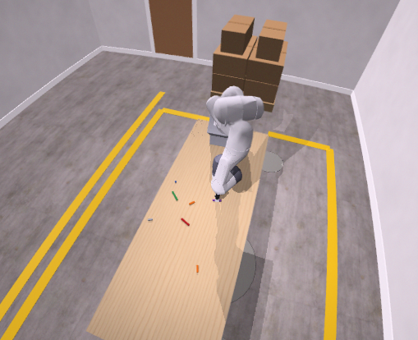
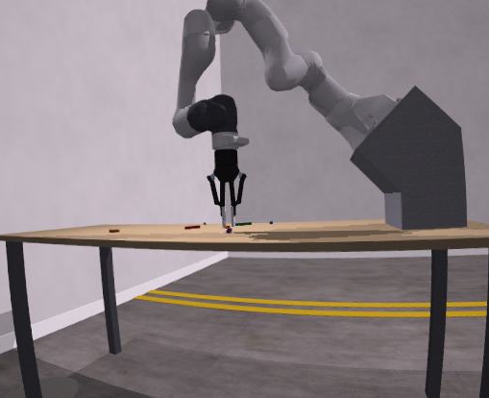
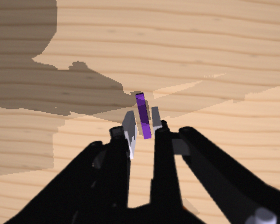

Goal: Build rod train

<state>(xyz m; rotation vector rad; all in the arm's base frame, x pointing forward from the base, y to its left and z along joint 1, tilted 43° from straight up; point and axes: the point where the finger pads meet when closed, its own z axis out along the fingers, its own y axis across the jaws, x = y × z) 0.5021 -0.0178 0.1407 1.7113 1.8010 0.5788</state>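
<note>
Right now the purple rod is 5 cm below my hand. Also, from my hand: small blue rod: 31 cm to the right, 13 cm behind, 5 cm below; then red rod: 19 cm to the right, 18 cm ahead, 5 cm below; then green rod: 29 cm to the right, 5 cm below, 1 cm behind.
</note>
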